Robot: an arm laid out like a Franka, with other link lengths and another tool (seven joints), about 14 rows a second.
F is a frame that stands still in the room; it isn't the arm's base.
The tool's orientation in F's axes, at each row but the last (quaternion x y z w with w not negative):
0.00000, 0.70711, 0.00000, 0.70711
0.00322, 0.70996, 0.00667, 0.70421
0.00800, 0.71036, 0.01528, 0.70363
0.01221, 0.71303, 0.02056, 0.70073
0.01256, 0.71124, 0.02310, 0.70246
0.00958, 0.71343, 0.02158, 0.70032
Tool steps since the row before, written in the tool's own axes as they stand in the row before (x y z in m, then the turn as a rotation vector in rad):
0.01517, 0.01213, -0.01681, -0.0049, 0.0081, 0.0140
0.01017, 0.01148, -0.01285, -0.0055, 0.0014, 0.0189
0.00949, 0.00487, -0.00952, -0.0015, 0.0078, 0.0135
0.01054, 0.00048, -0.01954, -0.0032, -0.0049, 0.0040
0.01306, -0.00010, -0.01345, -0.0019, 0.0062, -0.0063
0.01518, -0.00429, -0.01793, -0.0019, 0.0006, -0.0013
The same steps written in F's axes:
-0.01681, 0.01213, -0.01517, 0.0140, 0.0081, 0.0049
-0.01299, 0.01156, -0.00990, 0.0189, 0.0014, 0.0054
-0.00966, 0.00508, -0.00923, 0.0134, 0.0079, 0.0016
-0.01973, 0.00073, -0.01017, 0.0041, -0.0050, 0.0029
-0.01361, 0.00035, -0.01289, -0.0064, 0.0060, 0.0023
-0.01814, -0.00393, -0.01503, -0.0013, 0.0005, 0.0019

